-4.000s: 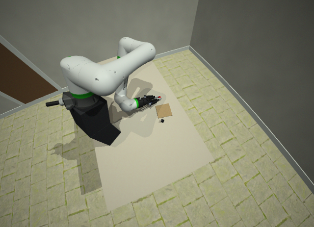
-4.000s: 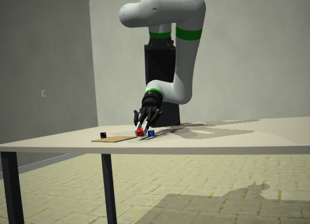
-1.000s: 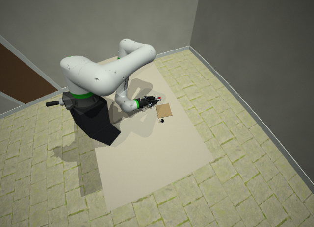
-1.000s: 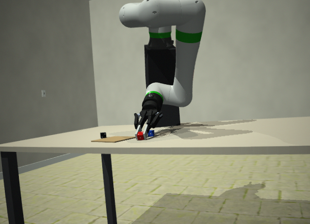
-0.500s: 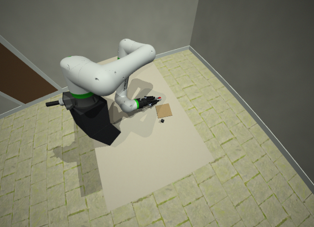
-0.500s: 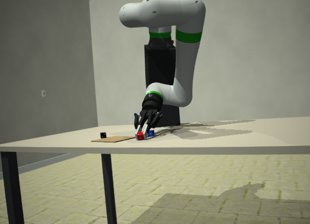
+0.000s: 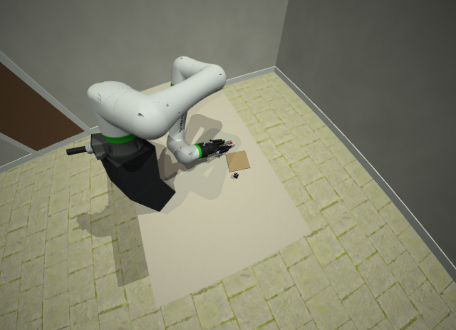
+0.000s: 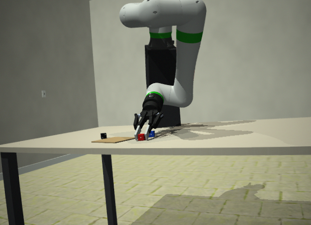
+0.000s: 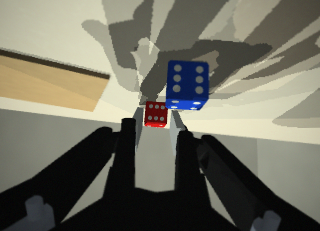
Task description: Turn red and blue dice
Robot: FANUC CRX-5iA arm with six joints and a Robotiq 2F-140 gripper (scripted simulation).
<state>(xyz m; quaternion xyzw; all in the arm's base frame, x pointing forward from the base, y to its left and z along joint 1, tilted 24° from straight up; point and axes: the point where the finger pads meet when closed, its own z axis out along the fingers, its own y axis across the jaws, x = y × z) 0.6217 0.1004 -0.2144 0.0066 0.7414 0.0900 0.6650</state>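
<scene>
Now: hand 20 mm above the red die and 10 mm short of it. The rest, counted from my hand: blue die (80 mm behind, 20 mm below, 10 mm to the left); then black die (230 mm to the right, 70 mm behind, 20 mm below); then brown mat (130 mm to the right, 30 mm below, 10 mm behind).
</scene>
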